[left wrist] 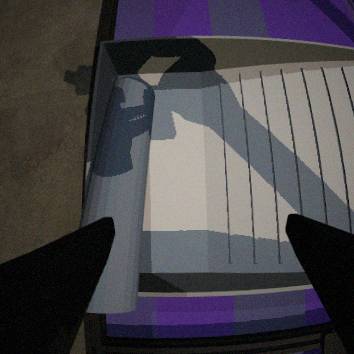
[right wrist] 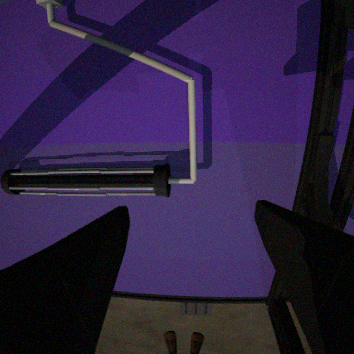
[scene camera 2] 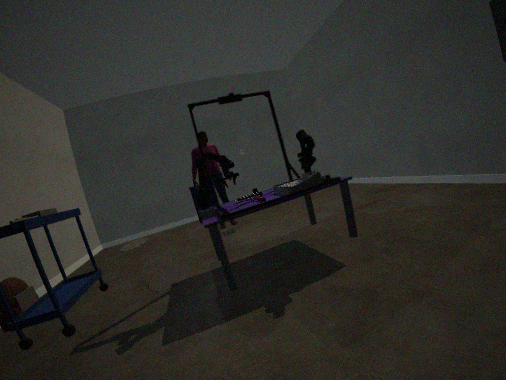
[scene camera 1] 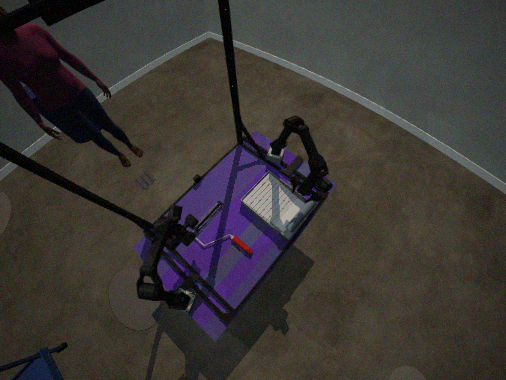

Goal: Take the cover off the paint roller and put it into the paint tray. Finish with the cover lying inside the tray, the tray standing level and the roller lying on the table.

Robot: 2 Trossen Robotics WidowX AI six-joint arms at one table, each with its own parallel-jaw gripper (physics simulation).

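Note:
The grey-white cover (scene camera 1: 302,215) (left wrist: 117,200) lies along one end of the paint tray (scene camera 1: 260,218) (left wrist: 280,48). In the left wrist view its far end is inside the tray and its near end extends over the near rim. The tray stands on the table and looks level. The bare roller (scene camera 1: 242,245) (right wrist: 192,125) lies on the table, with its red handle and black cage showing. My left gripper (scene camera 1: 303,194) (left wrist: 200,224) is open and empty above the tray, the cover's near part behind its left finger. My right gripper (scene camera 1: 192,229) (right wrist: 191,211) is open and empty above the table beside the cage.
The purple table (scene camera 1: 240,272) has a dark frame with tall posts (scene camera 1: 230,75) around it. Dark rails run near the right arm. A person (scene camera 1: 65,85) (scene camera 2: 212,155) stands beyond the table. A blue cart (scene camera 2: 42,243) stands at the left.

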